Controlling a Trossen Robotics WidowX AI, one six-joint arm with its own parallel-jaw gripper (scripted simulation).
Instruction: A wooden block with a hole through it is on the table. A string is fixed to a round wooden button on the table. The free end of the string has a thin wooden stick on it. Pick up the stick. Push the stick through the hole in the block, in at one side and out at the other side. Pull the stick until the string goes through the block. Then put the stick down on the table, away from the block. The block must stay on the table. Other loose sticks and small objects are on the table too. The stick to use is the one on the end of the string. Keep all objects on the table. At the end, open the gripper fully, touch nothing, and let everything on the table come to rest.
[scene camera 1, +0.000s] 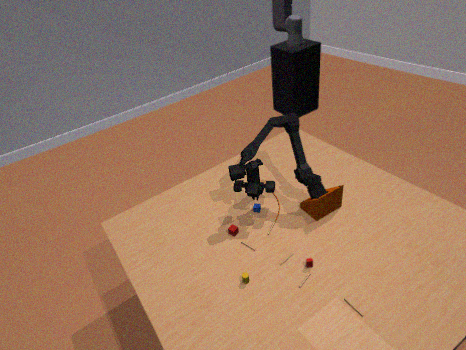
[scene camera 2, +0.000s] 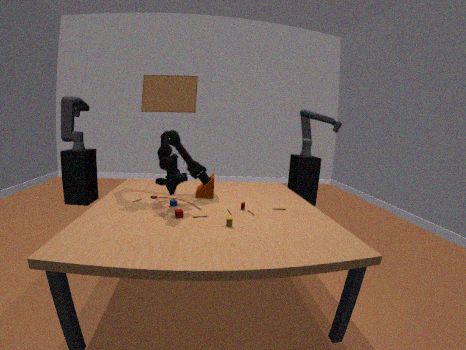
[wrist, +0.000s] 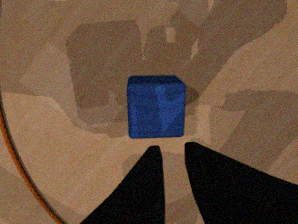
Note:
In view: my gripper (wrist: 171, 153) and a blue cube (wrist: 155, 104).

